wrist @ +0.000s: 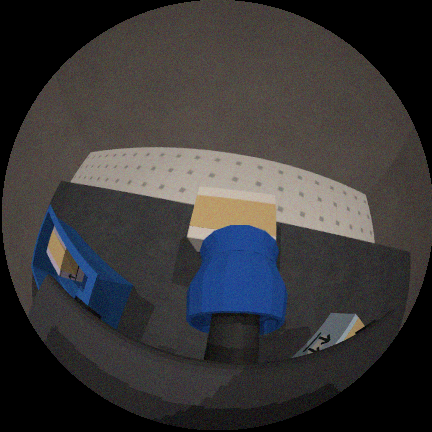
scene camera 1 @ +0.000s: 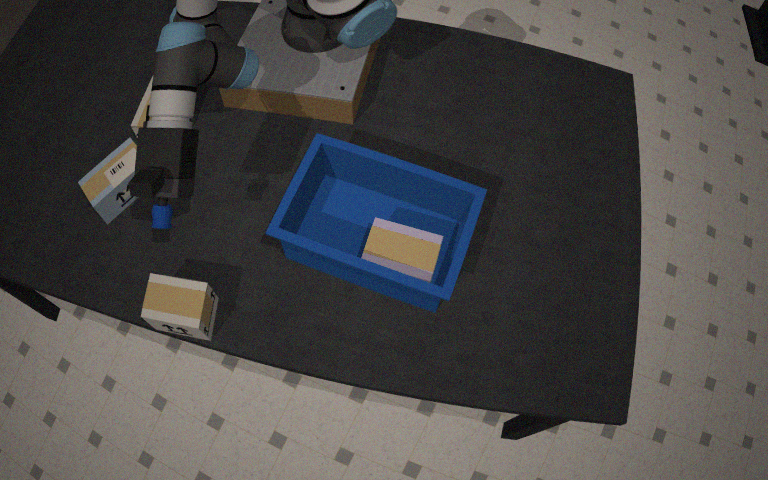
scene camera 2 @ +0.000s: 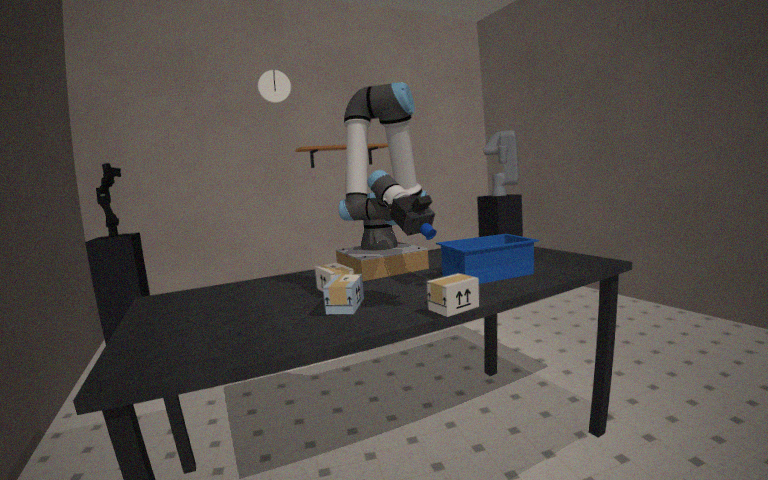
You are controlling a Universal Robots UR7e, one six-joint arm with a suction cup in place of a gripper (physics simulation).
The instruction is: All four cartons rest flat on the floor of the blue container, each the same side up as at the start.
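Places are measured from the arm's base along level axes (x right, y ahead, z up), in centimetres.
Pixels of known places: hand, tool point: [wrist: 239,256] [scene camera 1: 161,226] [scene camera 2: 431,234]; arm's base, link origin: [scene camera 1: 317,28] [scene camera 2: 379,247].
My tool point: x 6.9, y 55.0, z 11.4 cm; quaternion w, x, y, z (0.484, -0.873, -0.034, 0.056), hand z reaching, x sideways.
For each thing: its middle in the pictures, then the offset to it from my tool point. Level surfaces: height alone.
- pale blue carton, body centre: [scene camera 1: 117,180] [wrist: 326,351] [scene camera 2: 344,293] dx +22.6, dy -12.2, dz -15.6 cm
- pale pinkish carton, body centre: [scene camera 1: 401,257] [wrist: 65,252] dx -35.5, dy -10.4, dz -14.4 cm
- blue container, body centre: [scene camera 1: 377,226] [wrist: 66,276] [scene camera 2: 487,258] dx -30.6, dy -14.4, dz -13.5 cm
- dark table's, surface height: dz -19.5 cm
My suction gripper [scene camera 1: 161,217] [scene camera 2: 429,231] [wrist: 238,275] is open and holds nothing; its blue cup hangs tilted above the table, apart from the cartons. A white carton [scene camera 1: 174,300] [scene camera 2: 453,294] [wrist: 235,211] stands flat near the table's front edge, arrows up. A pale blue carton [scene camera 1: 107,182] [scene camera 2: 343,295] [wrist: 330,331] stands at the left, arrows up. Another white carton [scene camera 1: 141,110] [scene camera 2: 325,277] stands behind it, mostly hidden by the arm in scene camera 1. A pale pinkish carton [scene camera 1: 402,249] [wrist: 57,248] lies flat inside the blue container [scene camera 1: 294,183] [scene camera 2: 492,263] [wrist: 115,304], at its right front.
The robot's base stands on a wooden block [scene camera 1: 288,105] [scene camera 2: 390,264] behind the container. The dark table's [scene camera 1: 538,226] [scene camera 2: 226,333] front edge runs close past the front white carton. Background pedestals [scene camera 2: 118,277] [scene camera 2: 499,216] carry other arms.
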